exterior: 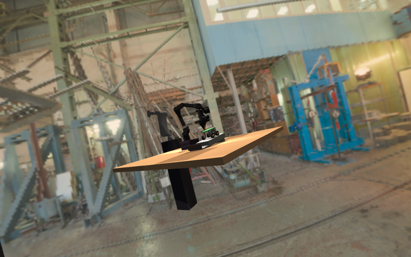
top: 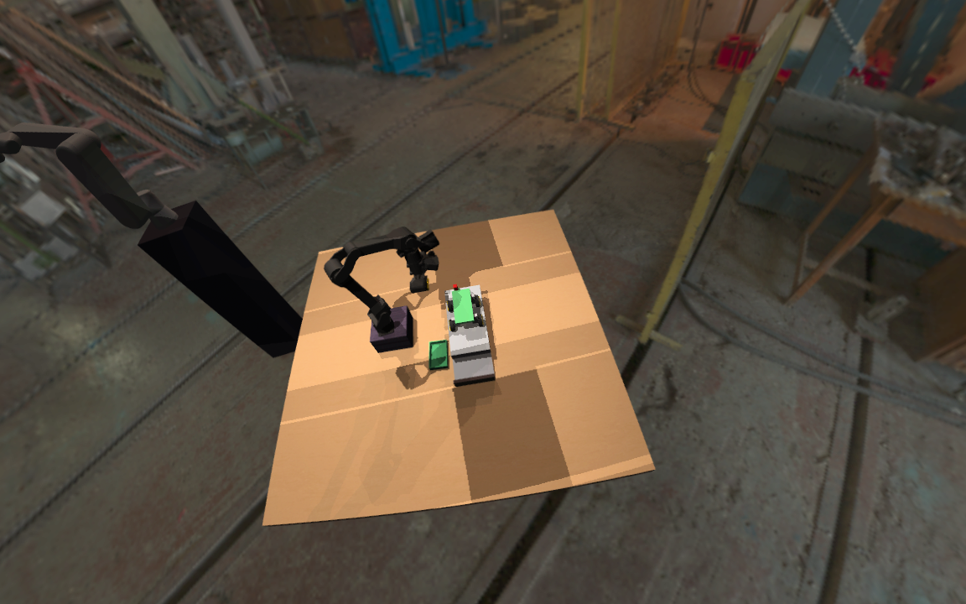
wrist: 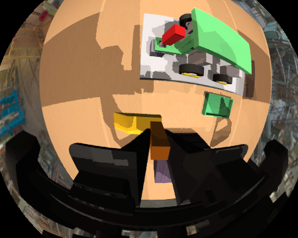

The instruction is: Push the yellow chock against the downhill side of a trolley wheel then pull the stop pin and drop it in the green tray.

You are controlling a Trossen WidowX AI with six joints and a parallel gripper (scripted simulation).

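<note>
The red-headed stop pin is 120 mm ahead of my gripper tip, 30 mm to the right of it and 50 mm below it. From my gripper tip the other things lie so: brown end stop 80 mm ahead, 390 mm to the right, 140 mm below; then trolley 120 mm ahead, 130 mm to the right, 60 mm below; then yellow chock 20 mm to the left, 10 mm below.
</note>
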